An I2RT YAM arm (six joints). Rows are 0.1 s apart.
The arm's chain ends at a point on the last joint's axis. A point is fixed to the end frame.
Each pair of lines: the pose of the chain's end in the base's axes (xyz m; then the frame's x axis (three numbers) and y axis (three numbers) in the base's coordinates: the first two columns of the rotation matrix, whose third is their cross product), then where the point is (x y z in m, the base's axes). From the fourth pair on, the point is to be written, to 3 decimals.
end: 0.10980 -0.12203 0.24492 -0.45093 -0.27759 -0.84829 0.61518 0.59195 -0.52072
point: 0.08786 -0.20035 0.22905
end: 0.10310 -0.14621 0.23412 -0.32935 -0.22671 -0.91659 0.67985 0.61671 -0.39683
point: 0.08370 -0.22339 0.21098
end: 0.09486 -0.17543 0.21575 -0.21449 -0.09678 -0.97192 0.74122 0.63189 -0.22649
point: 0.07658 -0.24824 0.18063
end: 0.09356 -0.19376 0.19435 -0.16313 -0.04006 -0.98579 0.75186 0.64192 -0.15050
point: 0.077 -0.264 0.154
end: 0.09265 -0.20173 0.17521 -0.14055 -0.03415 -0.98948 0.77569 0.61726 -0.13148
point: 0.075 -0.272 0.135
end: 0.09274 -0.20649 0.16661 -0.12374 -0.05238 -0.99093 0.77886 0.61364 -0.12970
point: 0.076 -0.277 0.127
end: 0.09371 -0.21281 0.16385 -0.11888 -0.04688 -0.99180 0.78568 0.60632 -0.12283
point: 0.076 -0.283 0.124
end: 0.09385 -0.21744 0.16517 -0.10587 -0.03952 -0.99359 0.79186 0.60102 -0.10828
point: 0.076 -0.287 0.124
